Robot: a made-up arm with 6 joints.
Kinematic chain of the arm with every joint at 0, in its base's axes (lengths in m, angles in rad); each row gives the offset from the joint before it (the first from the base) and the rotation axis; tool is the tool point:
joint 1: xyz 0 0 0.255 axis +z
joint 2: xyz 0 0 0 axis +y
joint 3: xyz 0 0 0.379 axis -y
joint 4: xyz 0 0 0 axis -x
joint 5: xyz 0.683 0 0 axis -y
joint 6: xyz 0 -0.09 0 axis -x
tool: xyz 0 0 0
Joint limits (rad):
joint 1: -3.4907..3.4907
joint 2: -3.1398..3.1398
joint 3: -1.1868..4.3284
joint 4: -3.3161..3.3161
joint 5: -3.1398..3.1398
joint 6: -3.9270..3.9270
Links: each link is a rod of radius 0.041 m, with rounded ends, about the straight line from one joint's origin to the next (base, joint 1, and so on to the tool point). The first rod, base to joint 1, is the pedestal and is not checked.
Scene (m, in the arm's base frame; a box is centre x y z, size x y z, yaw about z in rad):
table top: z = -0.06
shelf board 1: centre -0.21 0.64 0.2 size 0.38 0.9 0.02 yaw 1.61
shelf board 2: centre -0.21 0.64 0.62 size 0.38 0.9 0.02 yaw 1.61
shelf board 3: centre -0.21 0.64 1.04 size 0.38 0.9 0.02 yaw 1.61
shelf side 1: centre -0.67 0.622 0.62 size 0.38 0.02 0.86 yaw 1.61
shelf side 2: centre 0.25 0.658 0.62 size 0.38 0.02 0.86 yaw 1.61
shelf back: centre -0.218 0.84 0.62 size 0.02 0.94 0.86 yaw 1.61
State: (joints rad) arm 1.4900 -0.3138 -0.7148 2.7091 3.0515 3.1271
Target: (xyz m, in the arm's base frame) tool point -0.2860 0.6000 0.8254
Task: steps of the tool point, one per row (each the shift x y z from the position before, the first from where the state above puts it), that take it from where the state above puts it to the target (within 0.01 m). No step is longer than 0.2 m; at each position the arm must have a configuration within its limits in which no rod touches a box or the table.
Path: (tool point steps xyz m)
1: -0.1352 -0.0534 0.0351
2: -0.1084 -0.0866 0.0311
3: -0.0743 -0.1085 0.0272
4: -0.0371 -0.1183 0.0237
5: -0.0011 -0.1160 0.0202
6: -0.0283 0.1165 0.1015
7: 0.0015 0.1387 0.0862
8: 0.0433 0.1503 0.0683
9: 0.0925 0.1459 0.0485

